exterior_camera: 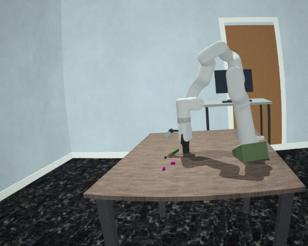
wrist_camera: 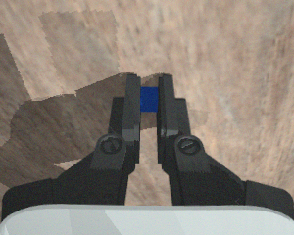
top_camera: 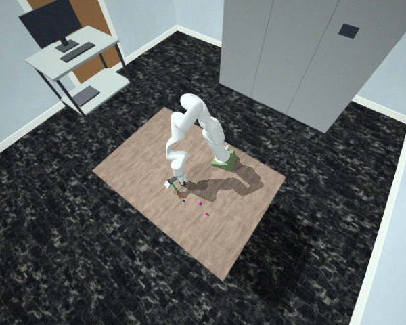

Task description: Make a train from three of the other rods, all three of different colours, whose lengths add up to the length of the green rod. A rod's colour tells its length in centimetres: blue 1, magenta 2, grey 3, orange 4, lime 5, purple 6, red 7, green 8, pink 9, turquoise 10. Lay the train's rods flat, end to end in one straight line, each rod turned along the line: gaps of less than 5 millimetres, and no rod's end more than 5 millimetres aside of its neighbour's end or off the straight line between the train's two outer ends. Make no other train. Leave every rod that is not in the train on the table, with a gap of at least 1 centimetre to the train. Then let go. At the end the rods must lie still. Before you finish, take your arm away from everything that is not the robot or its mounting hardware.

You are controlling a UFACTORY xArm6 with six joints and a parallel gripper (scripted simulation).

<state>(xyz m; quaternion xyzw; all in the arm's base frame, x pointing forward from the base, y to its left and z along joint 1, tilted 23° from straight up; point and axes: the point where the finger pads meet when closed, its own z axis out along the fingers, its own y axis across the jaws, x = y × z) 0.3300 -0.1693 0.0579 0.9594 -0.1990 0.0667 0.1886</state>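
Right now my hand is 15 cm to the right of the grey rod, 2 cm above it and 1 cm short of it. Also, from my hand: green rod 6 cm ahead, 3 cm to the right, 2 cm below; then orange rod 9 cm ahead, 4 cm to the left, 2 cm below.
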